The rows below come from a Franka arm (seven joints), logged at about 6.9 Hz.
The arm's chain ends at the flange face. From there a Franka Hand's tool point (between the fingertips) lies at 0.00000 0.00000 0.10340 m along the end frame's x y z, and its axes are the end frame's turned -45 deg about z.
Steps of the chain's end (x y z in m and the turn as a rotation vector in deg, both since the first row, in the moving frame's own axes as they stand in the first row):
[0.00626 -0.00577 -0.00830 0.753 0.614 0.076]
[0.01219 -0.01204 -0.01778 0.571 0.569 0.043]
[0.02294 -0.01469 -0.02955 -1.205 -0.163 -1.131]
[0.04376 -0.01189 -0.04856 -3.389 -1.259 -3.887]
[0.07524 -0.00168 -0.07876 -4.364 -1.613 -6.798]
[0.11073 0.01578 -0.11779 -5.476 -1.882 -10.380]
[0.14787 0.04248 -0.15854 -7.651 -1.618 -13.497]
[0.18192 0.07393 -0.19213 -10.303 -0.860 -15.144]
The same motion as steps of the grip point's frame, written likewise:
[0.01025 0.00017 -0.00831 0.098 0.967 0.076]
[0.01859 0.00010 -0.01779 0.001 0.806 0.043]
[0.02488 0.00718 -0.02957 -0.737 -0.967 -1.131]
[0.03352 0.02545 -0.04877 -1.506 -3.287 -3.887]
[0.04700 0.05596 -0.07910 -1.945 -4.226 -6.798]
[0.05823 0.09486 -0.11832 -2.541 -5.203 -10.380]
[0.06374 0.14359 -0.15950 -4.266 -6.554 -13.497]
[0.06394 0.19463 -0.19380 -6.677 -7.893 -15.144]

